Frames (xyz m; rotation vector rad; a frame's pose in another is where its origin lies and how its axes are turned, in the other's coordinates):
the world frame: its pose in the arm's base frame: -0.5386 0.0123 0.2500 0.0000 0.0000 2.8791
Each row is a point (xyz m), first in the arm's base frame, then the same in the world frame.
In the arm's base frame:
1: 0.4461 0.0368 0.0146
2: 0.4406 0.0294 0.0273
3: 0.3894 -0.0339 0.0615
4: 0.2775 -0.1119 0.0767
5: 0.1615 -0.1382 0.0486
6: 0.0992 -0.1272 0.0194
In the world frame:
1: -0.9446 -0.2792 -0.2354
2: -0.9412 -0.2706 -0.2227
3: -0.9082 -0.1962 -0.1885
4: -0.8204 -0.0918 -0.1733
5: -0.7152 -0.0363 -0.2014
6: -0.6522 -0.0308 -0.2306

